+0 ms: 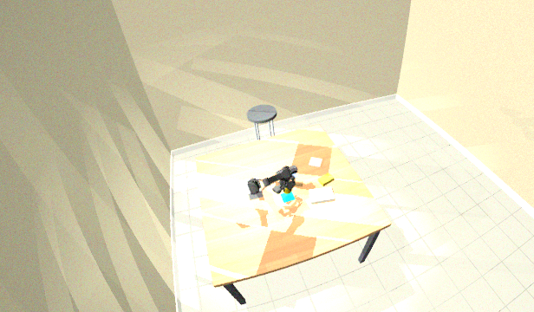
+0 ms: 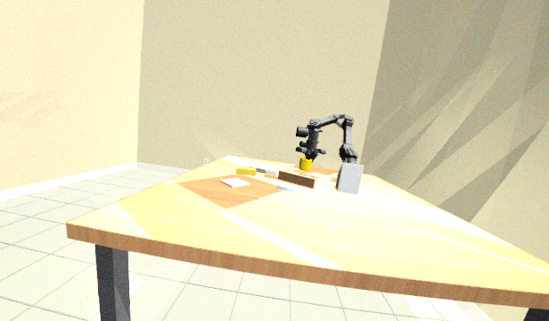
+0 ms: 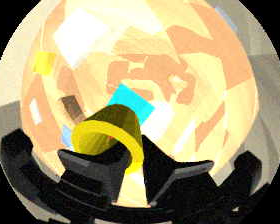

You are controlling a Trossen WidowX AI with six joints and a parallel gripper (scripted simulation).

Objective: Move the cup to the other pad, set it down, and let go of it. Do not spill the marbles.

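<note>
The cyan pad is 2 cm ahead of my gripper tip, 2 cm to the left of it and 10 cm below it. Also, from my gripper tip: white book (27 cm ahead, 4 cm to the right, 8 cm below); yellow cup (2 cm ahead, 2 cm to the left); brown plank (6 cm ahead, 12 cm to the left, 8 cm below).
</note>
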